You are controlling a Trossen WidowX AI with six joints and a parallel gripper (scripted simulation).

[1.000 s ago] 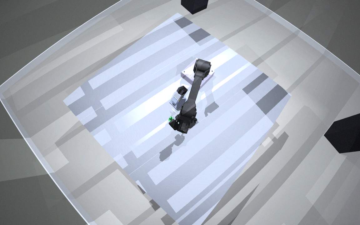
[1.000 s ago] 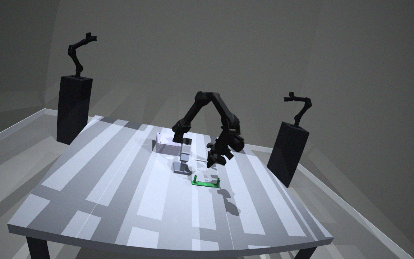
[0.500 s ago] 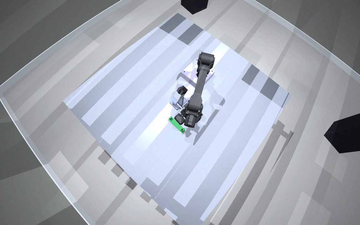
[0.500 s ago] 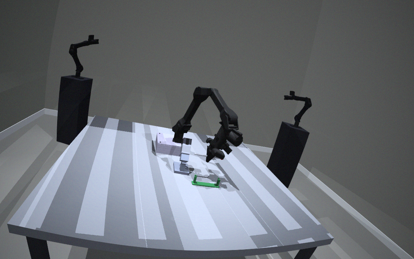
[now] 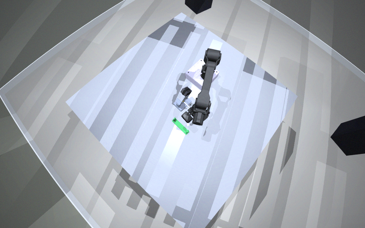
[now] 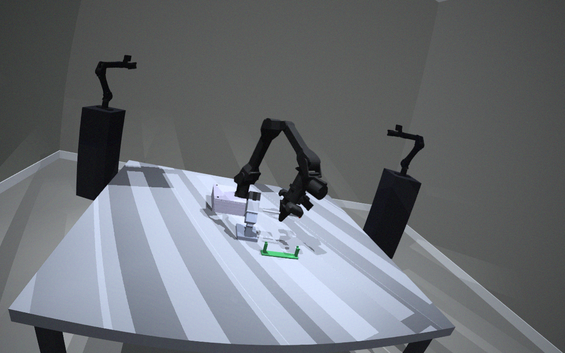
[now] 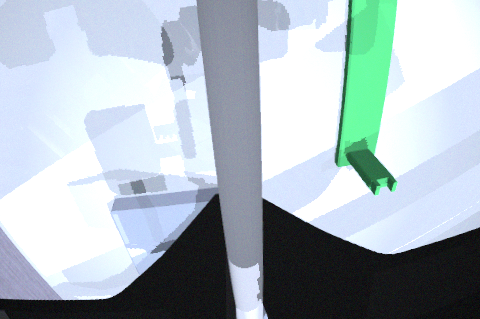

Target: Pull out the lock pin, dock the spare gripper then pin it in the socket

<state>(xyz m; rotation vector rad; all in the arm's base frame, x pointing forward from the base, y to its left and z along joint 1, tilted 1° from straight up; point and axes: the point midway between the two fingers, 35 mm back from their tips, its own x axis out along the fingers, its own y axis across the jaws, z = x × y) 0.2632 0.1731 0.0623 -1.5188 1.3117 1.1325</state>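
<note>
My gripper tip is 11 cm to the left of the socket and 4 cm above it. The rest, counted from my gripper tip: spare gripper (11 cm to the right, 2 cm behind, 2 cm above); then cradle (10 cm ahead, 7 cm below, 2 cm to the left).
</note>
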